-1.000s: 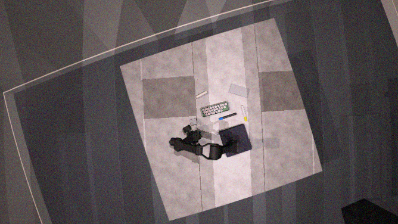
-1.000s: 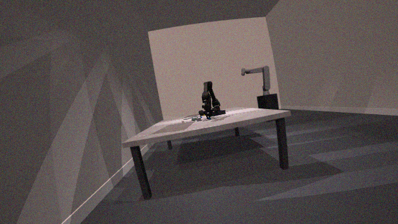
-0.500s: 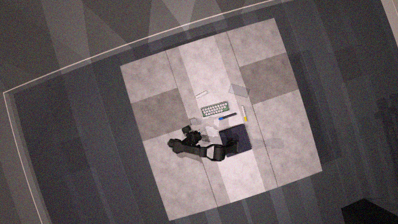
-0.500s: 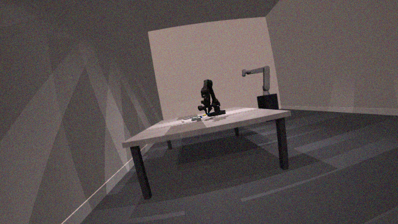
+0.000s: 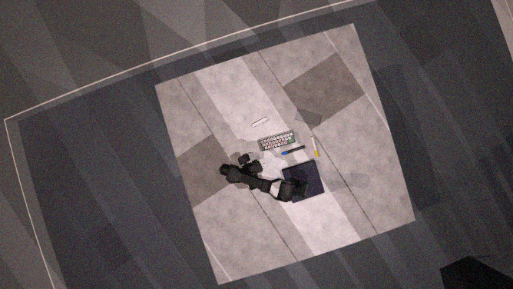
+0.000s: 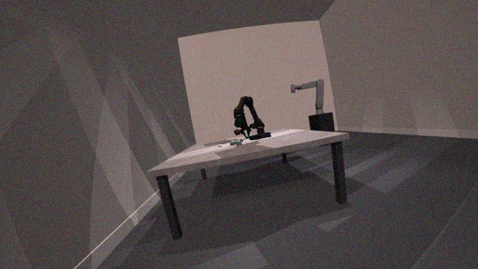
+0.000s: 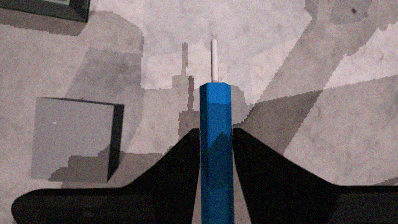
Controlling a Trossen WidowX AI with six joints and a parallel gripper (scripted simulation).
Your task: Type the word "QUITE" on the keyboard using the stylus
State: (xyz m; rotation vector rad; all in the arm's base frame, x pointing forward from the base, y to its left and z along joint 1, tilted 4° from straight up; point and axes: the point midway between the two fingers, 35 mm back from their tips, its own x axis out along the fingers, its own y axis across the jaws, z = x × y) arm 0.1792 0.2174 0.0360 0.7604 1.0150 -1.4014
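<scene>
Now: the blue stylus 10 mm to the right of my gripper tip. From my gripper tip the other things lie so: small grey block 80 mm ahead, 10 mm to the left, 30 mm below; then pale cylinder 260 mm ahead, 110 mm to the right, 40 mm below; then grey stylus tip 50 mm to the right, 10 mm below.
</scene>
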